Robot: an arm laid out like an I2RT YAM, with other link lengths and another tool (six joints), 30 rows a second.
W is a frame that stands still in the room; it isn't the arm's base.
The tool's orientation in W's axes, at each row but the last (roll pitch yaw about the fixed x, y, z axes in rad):
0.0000, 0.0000, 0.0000
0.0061, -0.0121, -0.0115
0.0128, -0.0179, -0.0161
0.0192, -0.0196, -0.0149
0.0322, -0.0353, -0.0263
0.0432, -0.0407, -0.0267
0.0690, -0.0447, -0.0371
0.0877, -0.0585, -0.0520
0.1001, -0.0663, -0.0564
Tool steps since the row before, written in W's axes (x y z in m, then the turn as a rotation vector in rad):
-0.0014, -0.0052, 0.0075, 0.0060, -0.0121, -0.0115
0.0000, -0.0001, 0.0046, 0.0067, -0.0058, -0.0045
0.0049, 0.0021, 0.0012, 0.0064, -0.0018, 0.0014
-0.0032, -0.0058, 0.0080, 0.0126, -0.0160, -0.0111
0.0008, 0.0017, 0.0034, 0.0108, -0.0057, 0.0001
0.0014, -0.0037, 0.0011, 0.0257, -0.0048, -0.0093
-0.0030, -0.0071, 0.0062, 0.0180, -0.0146, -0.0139
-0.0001, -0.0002, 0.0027, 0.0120, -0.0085, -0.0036
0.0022, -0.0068, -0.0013, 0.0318, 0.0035, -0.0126
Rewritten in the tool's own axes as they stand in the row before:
-0.0014, -0.0052, 0.0075, 0.0060, -0.0121, -0.0115
0.0001, -0.0001, 0.0046, 0.0067, -0.0058, -0.0045
0.0049, 0.0022, 0.0011, 0.0065, -0.0017, 0.0013
-0.0030, -0.0057, 0.0082, 0.0126, -0.0160, -0.0110
0.0009, 0.0018, 0.0033, 0.0109, -0.0054, -0.0001
0.0015, -0.0036, 0.0012, 0.0254, -0.0046, -0.0102
-0.0025, -0.0068, 0.0068, 0.0179, -0.0149, -0.0137
0.0001, 0.0000, 0.0027, 0.0122, -0.0082, -0.0036
0.0025, -0.0068, -0.0008, 0.0306, 0.0038, -0.0151

